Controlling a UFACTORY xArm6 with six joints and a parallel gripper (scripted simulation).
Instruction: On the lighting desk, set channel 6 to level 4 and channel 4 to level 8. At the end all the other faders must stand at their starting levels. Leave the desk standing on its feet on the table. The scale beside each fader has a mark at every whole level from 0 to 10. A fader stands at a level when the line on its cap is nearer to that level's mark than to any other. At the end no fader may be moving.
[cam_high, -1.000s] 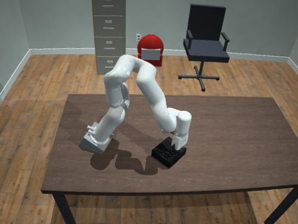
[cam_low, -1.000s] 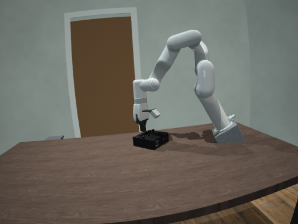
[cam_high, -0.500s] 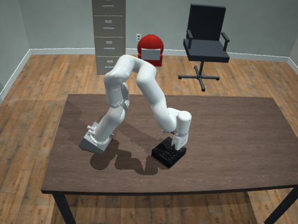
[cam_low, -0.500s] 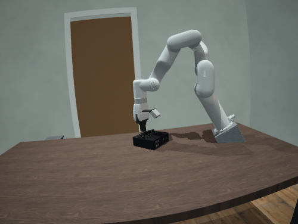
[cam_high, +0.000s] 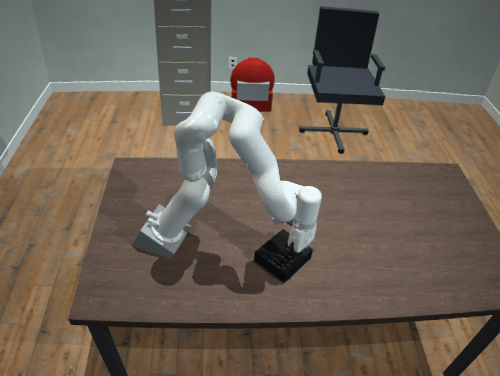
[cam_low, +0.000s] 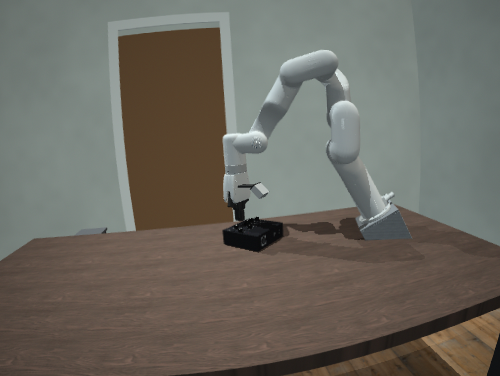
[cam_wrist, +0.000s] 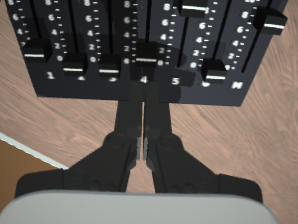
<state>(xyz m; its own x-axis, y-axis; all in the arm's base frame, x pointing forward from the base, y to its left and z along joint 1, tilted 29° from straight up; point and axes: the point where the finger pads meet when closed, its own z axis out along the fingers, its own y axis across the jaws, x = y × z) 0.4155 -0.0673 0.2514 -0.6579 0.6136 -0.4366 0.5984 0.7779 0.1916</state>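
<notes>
Now: hand 3 cm above the channel 4 fader cap, 2 cm to the right of it and 2 cm past it. Round my hand: channel 6 cap 4 cm to the left, 3 cm below, 2 cm ahead; then channel 2 cap 4 cm behind, 3 cm below, 2 cm to the right; then channel 3 cap 3 cm below, 3 cm behind.
</notes>
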